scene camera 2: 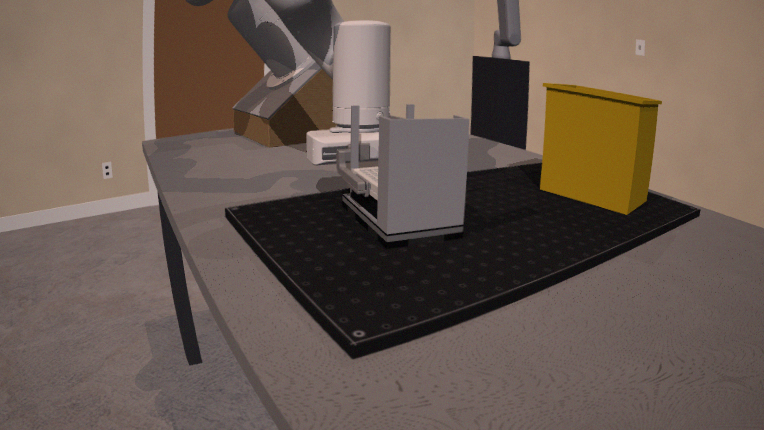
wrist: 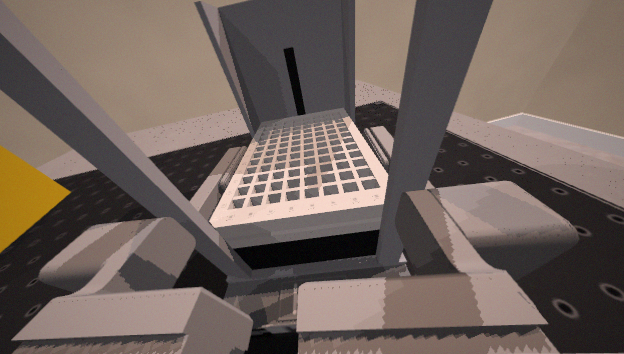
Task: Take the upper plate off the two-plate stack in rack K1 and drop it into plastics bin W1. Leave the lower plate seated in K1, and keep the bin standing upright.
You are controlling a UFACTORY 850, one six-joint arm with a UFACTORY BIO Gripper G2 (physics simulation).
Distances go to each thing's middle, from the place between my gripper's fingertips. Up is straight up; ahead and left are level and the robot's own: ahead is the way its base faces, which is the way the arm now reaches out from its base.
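My hand is 1 cm past the pale gridded plate point(wrist: 314, 175). The dark plate point(wrist: 359, 244) is 2 cm below my hand and 1 cm behind it. As for the yellow plastics bin W1 point(scene camera 2: 598, 148), I find it 4 cm above my hand, 1 cm ahead of it and 38 cm to the left of it.
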